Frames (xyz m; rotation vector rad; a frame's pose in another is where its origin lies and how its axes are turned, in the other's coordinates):
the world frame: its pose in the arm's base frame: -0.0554 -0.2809 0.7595 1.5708 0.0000 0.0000
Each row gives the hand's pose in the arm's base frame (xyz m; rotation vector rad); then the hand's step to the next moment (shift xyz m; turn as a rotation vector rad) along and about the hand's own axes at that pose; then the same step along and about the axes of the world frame.
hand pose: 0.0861 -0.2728 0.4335 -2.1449 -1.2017 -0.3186
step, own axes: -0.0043 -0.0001 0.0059 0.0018 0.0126 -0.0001
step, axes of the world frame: -0.0030 -0.0066 -0.0009 0.0114 -0.0043 0.0035
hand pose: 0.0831 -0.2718 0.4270 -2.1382 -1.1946 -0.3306
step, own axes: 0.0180 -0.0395 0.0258 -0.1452 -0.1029 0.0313
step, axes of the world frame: -0.0252 0.0064 -0.0433 -0.1683 -0.0537 0.0381
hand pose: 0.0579 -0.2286 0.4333 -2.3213 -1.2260 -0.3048
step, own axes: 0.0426 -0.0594 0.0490 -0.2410 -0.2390 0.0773
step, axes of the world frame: -0.0260 -0.0053 -0.0839 -0.3361 -0.0889 0.0176
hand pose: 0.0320 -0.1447 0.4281 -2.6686 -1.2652 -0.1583
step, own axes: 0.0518 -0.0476 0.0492 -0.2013 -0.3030 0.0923
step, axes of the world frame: -0.0033 -0.0334 -0.0790 -0.3604 -0.0890 -0.0552
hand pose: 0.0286 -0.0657 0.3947 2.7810 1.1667 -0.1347
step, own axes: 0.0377 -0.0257 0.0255 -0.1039 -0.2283 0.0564
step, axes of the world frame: 0.0071 -0.0321 -0.0406 -0.2377 -0.0602 -0.0772
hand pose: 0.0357 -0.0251 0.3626 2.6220 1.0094 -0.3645
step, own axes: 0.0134 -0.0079 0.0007 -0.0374 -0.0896 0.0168
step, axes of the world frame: 0.0042 -0.0067 -0.0134 -0.0902 -0.0199 -0.0343
